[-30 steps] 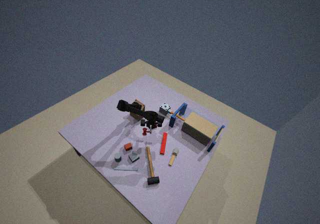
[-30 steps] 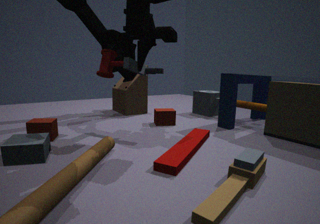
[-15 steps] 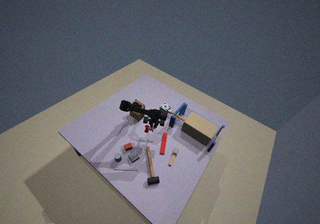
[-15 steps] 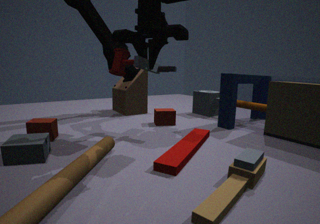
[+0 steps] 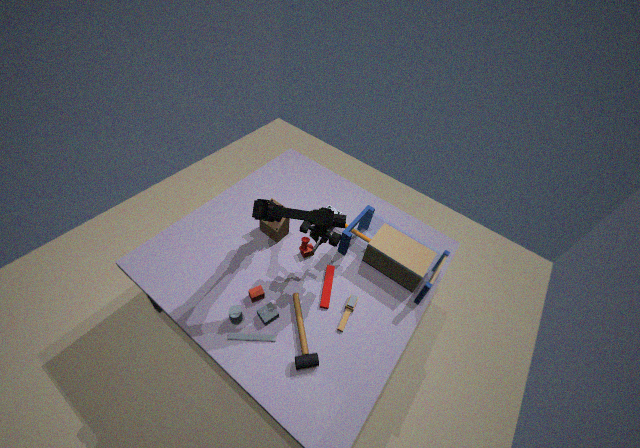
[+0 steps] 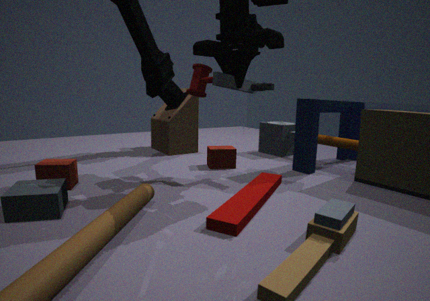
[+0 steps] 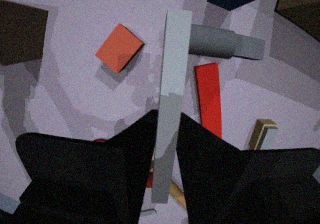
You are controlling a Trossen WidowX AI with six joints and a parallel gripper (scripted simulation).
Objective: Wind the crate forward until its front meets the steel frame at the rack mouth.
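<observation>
Now: the red knob 50 mm to the right of my gripper tip, 40 mm behind it and 10 mm above it. Also, from my gripper tip: blue front frame: 270 mm to the left, 80 mm ahead, 70 mm below; then winch handle: 10 mm to the right, 10 mm behind, 10 mm above; then red bar: 170 mm below, 120 mm ahead, 80 mm to the right.
</observation>
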